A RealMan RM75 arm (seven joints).
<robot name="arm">
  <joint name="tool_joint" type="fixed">
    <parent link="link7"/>
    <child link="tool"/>
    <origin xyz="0 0 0" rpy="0 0 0"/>
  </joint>
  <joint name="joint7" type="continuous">
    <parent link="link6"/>
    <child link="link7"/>
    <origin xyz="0 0 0.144" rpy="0 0 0"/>
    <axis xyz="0 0 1"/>
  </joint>
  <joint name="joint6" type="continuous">
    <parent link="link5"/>
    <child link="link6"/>
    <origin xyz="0 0 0" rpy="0 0 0"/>
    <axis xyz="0 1 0"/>
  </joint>
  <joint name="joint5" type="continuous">
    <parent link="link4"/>
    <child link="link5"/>
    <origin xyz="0 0 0.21" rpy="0 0 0"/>
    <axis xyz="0 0 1"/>
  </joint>
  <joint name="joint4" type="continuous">
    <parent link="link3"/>
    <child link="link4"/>
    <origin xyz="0 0 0" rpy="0 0 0"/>
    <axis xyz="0 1 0"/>
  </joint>
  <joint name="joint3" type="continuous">
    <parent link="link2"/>
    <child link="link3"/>
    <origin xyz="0 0 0.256" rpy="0 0 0"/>
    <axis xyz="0 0 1"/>
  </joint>
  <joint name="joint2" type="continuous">
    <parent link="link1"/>
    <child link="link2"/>
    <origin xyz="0 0 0" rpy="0 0 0"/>
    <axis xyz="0 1 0"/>
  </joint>
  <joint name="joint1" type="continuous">
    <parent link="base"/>
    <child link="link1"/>
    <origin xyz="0 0 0.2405" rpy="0 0 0"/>
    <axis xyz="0 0 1"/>
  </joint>
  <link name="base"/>
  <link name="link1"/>
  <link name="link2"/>
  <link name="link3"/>
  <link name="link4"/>
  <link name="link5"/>
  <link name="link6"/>
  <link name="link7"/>
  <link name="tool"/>
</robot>
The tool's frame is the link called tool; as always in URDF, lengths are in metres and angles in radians. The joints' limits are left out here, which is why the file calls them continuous.
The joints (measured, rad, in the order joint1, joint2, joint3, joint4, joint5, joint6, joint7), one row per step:
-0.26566 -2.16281 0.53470 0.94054 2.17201 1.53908 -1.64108
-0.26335 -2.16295 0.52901 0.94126 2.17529 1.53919 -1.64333
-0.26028 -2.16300 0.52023 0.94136 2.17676 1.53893 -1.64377
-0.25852 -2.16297 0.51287 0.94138 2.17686 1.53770 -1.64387
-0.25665 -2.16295 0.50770 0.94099 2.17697 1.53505 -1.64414
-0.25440 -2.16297 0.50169 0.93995 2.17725 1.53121 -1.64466
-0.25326 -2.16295 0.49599 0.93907 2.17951 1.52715 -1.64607
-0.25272 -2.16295 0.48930 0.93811 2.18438 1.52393 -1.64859
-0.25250 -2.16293 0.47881 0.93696 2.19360 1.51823 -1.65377
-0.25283 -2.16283 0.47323 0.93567 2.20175 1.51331 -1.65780
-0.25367 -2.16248 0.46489 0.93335 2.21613 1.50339 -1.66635
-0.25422 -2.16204 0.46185 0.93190 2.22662 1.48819 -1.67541
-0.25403 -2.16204 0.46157 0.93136 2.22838 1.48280 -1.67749
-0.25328 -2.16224 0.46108 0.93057 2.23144 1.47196 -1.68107
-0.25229 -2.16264 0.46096 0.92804 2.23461 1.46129 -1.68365
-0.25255 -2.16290 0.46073 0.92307 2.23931 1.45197 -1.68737
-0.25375 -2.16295 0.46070 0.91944 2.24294 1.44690 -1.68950
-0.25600 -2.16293 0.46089 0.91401 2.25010 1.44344 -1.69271
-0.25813 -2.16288 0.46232 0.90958 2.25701 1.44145 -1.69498
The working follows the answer.
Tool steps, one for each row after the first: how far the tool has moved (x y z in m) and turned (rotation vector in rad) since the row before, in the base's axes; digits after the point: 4 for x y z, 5 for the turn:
-0.0014 -0.0011 0.0006 0.00209 -0.00005 0.00782
-0.0019 -0.0014 0.0011 0.00609 -0.00103 0.00879
-0.0014 -0.0007 0.0011 0.00663 -0.00079 0.00657
-0.0013 -0.0006 0.0007 0.00555 0.00010 0.00646
-0.0017 -0.0007 0.0007 0.00650 0.00006 0.00842
-0.0016 -0.0005 0.0006 0.00486 0.00110 0.00842
-0.0017 -0.0006 0.0005 0.00297 0.00122 0.00957
-0.0026 -0.0009 0.0008 0.00389 0.00278 0.01598
-0.0018 -0.0005 0.0001 0.00035 0.00329 0.01113
-0.0032 -0.0007 0.0002 0.00012 0.00614 0.02029
-0.0029 0.0002 0.0002 0.00266 0.00876 0.01917
-0.0009 0.0001 0.0001 0.00186 0.00265 0.00528
-0.0017 0.0002 0.0001 0.00418 0.00547 0.01020
-0.0017 -0.0001 -0.0004 0.00287 0.00452 0.00999
-0.0015 -0.0001 -0.0010 -0.00019 0.00205 0.01033
-0.0007 0.0002 -0.0008 -0.00143 0.00104 0.00519
-0.0006 -0.0001 -0.0015 -0.00619 0.00009 0.00566
-0.0002 0.0000 -0.0015 -0.00742 0.00069 0.00317

Tool pose at each row, in the base's axes (x y z in m, rotation vector in rad; rounded; the steps above come from the unrounded poses):
-0.3408 0.2648 0.0297 -2.39186 -1.12326 -0.50213
-0.3423 0.2636 0.0303 -2.38478 -1.13114 -0.50052
-0.3441 0.2623 0.0315 -2.37360 -1.13848 -0.50161
-0.3455 0.2616 0.0325 -2.36347 -1.14287 -0.50337
-0.3468 0.2610 0.0332 -2.35432 -1.14727 -0.50357
-0.3485 0.2602 0.0340 -2.34301 -1.15336 -0.50357
-0.3500 0.2597 0.0346 -2.33306 -1.15976 -0.50152
-0.3517 0.2591 0.0351 -2.32391 -1.16831 -0.49803
-0.3543 0.2583 0.0358 -2.30945 -1.18267 -0.49079
-0.3561 0.2578 0.0360 -2.30131 -1.19316 -0.48296
-0.3593 0.2571 0.0362 -2.28676 -1.21232 -0.46827
-0.3622 0.2573 0.0364 -2.27064 -1.22756 -0.45216
-0.3631 0.2574 0.0365 -2.26522 -1.23106 -0.44803
-0.3648 0.2576 0.0366 -2.25423 -1.23730 -0.43994
-0.3666 0.2575 0.0362 -2.24449 -1.24436 -0.43240
-0.3681 0.2574 0.0352 -2.23715 -1.25447 -0.42600
-0.3687 0.2575 0.0343 -2.23456 -1.26016 -0.42205
-0.3693 0.2575 0.0328 -2.23563 -1.26910 -0.41645
-0.3695 0.2574 0.0313 -2.23945 -1.27567 -0.41039

